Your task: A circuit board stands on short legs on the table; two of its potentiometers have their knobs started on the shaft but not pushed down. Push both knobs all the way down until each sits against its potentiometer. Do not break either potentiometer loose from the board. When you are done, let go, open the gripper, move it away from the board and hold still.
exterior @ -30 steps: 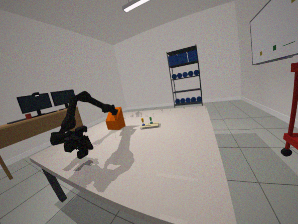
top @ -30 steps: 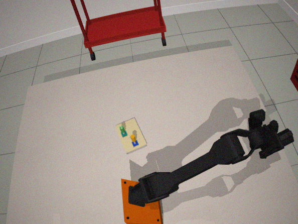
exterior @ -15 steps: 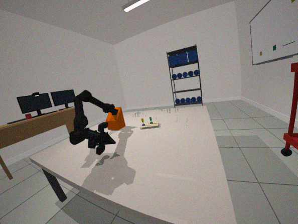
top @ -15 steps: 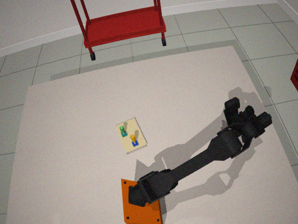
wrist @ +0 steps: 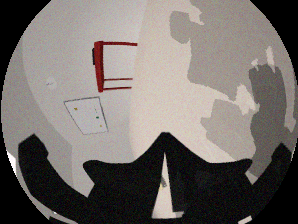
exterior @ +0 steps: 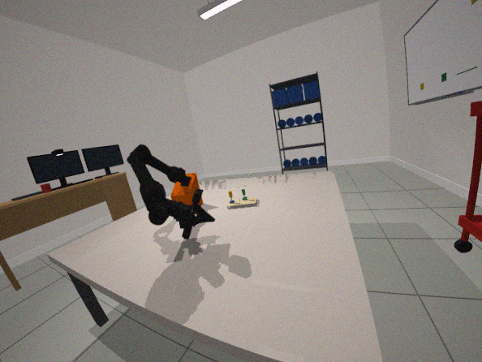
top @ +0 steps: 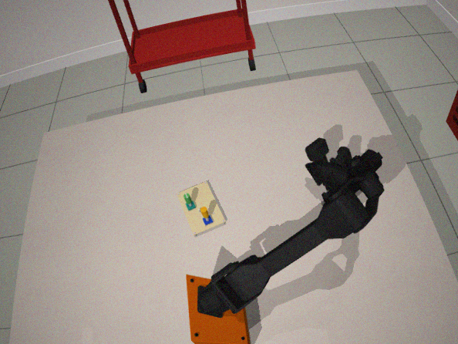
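My gripper tip is now 120 mm past the orange knob, 300 mm to the right of it and 10 mm above it. From my gripper tip the other things lie so: green knob 70 mm behind, 350 mm to the left, 10 mm below.
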